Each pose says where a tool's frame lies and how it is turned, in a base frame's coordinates. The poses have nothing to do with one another.
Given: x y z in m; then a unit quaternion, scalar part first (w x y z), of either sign.
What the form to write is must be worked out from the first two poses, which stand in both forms.
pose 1, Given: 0.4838 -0.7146 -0.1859 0.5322 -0.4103 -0.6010 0.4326
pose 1, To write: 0.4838 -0.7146 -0.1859 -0.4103 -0.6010 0.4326 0.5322
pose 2, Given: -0.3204 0.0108 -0.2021 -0.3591 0.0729 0.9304 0.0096
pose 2, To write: -0.3204 0.0108 -0.2021 -0.0729 -0.9304 -0.0096 0.3591
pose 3, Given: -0.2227 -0.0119 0.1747 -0.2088 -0.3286 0.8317 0.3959
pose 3, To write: -0.2227 -0.0119 0.1747 0.3286 -0.8317 -0.3959 0.2088
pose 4, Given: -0.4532 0.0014 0.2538 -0.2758 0.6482 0.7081 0.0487
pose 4, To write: -0.4532 0.0014 0.2538 -0.6482 -0.7081 -0.0487 0.2758
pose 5, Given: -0.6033 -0.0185 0.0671 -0.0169 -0.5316 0.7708 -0.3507
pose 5, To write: -0.6033 -0.0185 0.0671 0.5316 -0.7708 0.3507 0.0169
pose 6, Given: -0.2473 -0.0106 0.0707 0.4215 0.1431 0.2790 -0.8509
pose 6, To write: -0.2473 -0.0106 0.0707 0.1431 0.2790 -0.8509 0.4215
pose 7, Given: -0.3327 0.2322 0.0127 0.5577 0.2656 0.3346 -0.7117
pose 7, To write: -0.3327 0.2322 0.0127 0.2656 0.3346 -0.7117 0.5577
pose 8, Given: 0.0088 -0.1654 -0.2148 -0.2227 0.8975 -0.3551 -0.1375
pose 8, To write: 0.0088 -0.1654 -0.2148 -0.8975 0.3551 0.1375 0.2227
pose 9, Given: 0.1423 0.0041 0.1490 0.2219 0.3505 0.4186 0.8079
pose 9, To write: 0.1423 0.0041 0.1490 0.3505 0.4186 0.8079 0.2219
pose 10, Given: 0.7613 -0.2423 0.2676 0.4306 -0.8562 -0.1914 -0.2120
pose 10, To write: 0.7613 -0.2423 0.2676 -0.8562 -0.1914 -0.2120 0.4306
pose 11, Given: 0.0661 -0.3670 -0.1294 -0.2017 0.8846 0.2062 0.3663
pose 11, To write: 0.0661 -0.3670 -0.1294 -0.8846 -0.2062 -0.3663 0.2017
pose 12, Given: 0.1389 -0.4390 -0.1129 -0.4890 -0.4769 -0.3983 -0.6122
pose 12, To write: 0.1389 -0.4390 -0.1129 0.4769 0.3983 0.6122 0.4890
